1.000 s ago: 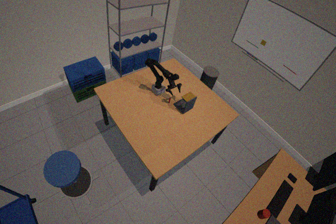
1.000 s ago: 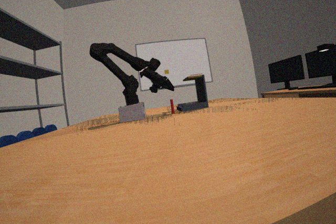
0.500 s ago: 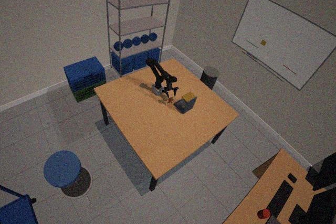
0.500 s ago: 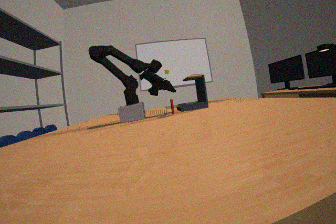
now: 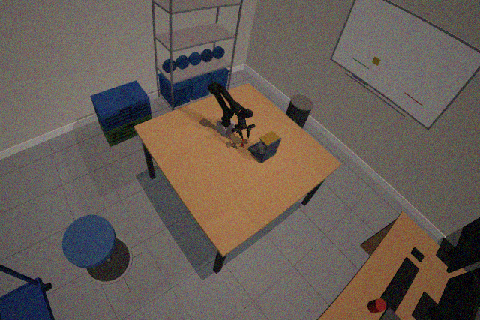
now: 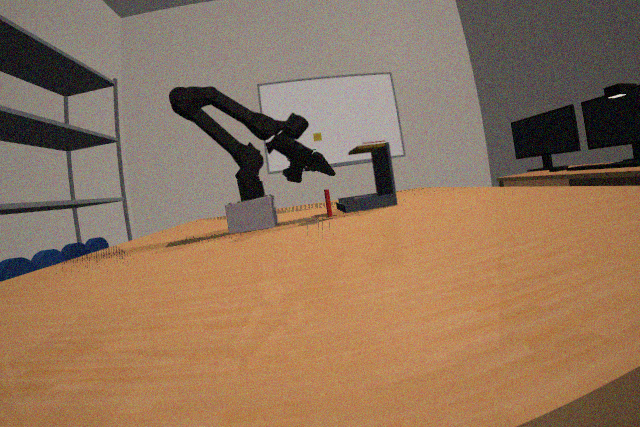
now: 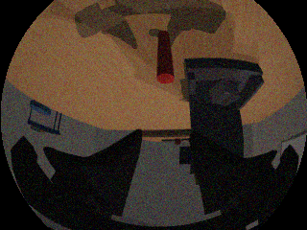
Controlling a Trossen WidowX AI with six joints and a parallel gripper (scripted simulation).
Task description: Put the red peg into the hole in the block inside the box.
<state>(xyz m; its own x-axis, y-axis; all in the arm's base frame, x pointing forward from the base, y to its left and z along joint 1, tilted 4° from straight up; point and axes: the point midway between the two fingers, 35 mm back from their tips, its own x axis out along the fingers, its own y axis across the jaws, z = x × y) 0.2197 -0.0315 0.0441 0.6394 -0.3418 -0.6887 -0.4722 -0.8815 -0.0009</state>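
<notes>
Right now my gripper tip is 80 mm above the red peg, 30 mm past it and 10 mm to the right of it. The rest, counted from my gripper tip: yellow roof (160 mm ahead, 80 mm to the left, 80 mm above); then box back wall (210 mm ahead, 70 mm to the left, 20 mm below).
</notes>
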